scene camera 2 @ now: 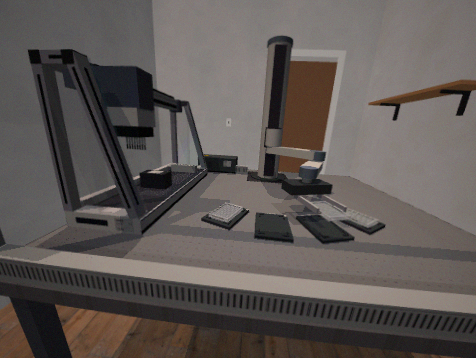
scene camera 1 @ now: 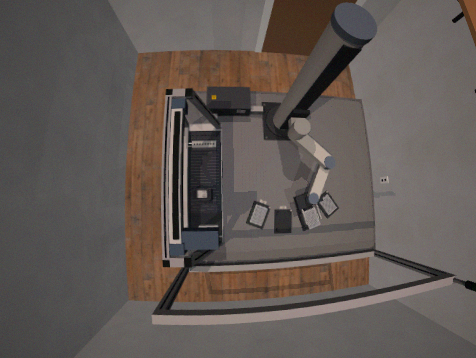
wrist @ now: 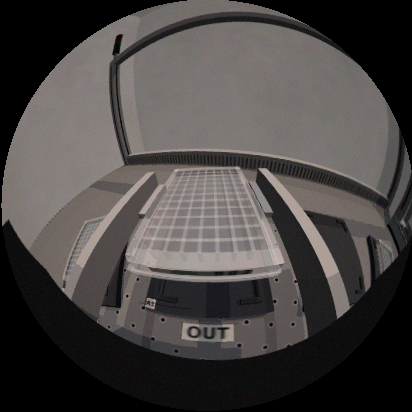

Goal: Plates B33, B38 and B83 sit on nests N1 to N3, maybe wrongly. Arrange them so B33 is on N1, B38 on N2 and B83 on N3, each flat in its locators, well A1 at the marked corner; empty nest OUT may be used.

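Places are measured from the arm's base along level axes (x back, y right, z up), in metres.
Pixels of known places: gripper, between the fingertips: (scene camera 2: pixel 331 210) (scene camera 1: pixel 313 221) (wrist: pixel 204 177); arm's base, origin of its link: (scene camera 2: pixel 267 178) (scene camera 1: pixel 282 121).
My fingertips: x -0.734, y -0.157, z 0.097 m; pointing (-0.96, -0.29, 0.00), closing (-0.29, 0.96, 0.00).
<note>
Ahead of a thing's pixels: the offset from my fingertips to its top centre. "*": to the spot under its first point.
My gripper (scene camera 1: pixel 308 212) (scene camera 2: pixel 328 206) (wrist: pixel 204 177) is shut on a clear gridded plate {dz -0.003, dx +0.022, dy +0.007 m} (scene camera 1: pixel 310 218) (scene camera 2: pixel 331 210) (wrist: pixel 202 215), gripped by its two sides. The plate is raised above the dark OUT nest {dz -0.066, dx +0.023, dy +0.010 m} (scene camera 1: pixel 300 218) (scene camera 2: pixel 327 231) (wrist: pixel 210 296) and roughly lined up with it in the wrist view. The lettering on its near edge is too small to read for sure. The neighbouring nest {dz -0.068, dx +0.003, dy +0.192 m} (scene camera 1: pixel 283 221) (scene camera 2: pixel 273 227) (wrist: pixel 345 250) is empty. One plate {dz -0.058, dx +0.055, dy +0.365 m} (scene camera 1: pixel 258 214) (scene camera 2: pixel 226 212) sits on the left nest, another plate {dz -0.058, dx +0.106, dy -0.150 m} (scene camera 1: pixel 328 204) (scene camera 2: pixel 362 218) (wrist: pixel 82 245) on the right nest.
A gantry machine (scene camera 1: pixel 176 175) (scene camera 2: pixel 47 125) with a dark deck stands at the left. A dark box {* dz +0.031, dx +0.830, dy +0.559 m} (scene camera 1: pixel 228 100) (scene camera 2: pixel 220 164) is at the back, beside the arm's column (scene camera 1: pixel 312 65) (scene camera 2: pixel 270 110). The table's front rail (scene camera 1: pixel 285 261) (scene camera 2: pixel 240 285) runs before the nests.
</note>
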